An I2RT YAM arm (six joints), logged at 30 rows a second.
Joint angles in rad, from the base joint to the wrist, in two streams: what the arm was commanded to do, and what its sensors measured. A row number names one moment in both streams.
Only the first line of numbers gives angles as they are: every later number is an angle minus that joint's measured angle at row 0.
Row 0, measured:
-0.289 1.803 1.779 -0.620 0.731 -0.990
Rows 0 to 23, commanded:
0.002 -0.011 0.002 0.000 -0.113 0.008
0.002 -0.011 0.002 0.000 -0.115 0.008
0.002 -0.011 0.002 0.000 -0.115 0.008
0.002 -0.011 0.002 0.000 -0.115 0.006
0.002 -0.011 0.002 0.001 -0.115 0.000
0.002 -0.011 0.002 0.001 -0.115 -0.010
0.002 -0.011 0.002 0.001 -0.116 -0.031
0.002 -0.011 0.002 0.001 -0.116 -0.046
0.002 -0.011 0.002 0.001 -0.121 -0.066
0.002 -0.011 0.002 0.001 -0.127 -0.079
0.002 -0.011 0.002 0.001 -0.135 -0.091
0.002 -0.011 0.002 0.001 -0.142 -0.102
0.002 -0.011 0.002 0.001 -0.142 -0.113
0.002 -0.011 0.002 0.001 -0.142 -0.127
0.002 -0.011 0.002 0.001 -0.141 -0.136
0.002 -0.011 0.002 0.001 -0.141 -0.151
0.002 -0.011 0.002 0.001 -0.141 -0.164
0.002 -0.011 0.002 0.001 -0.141 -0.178
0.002 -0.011 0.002 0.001 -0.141 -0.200
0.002 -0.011 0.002 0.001 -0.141 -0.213
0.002 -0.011 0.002 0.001 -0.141 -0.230
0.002 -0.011 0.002 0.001 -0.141 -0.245
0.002 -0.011 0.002 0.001 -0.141 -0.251
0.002 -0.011 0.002 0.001 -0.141 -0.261
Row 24, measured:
0.000 -0.013 0.000 -0.001 -0.132 -0.197
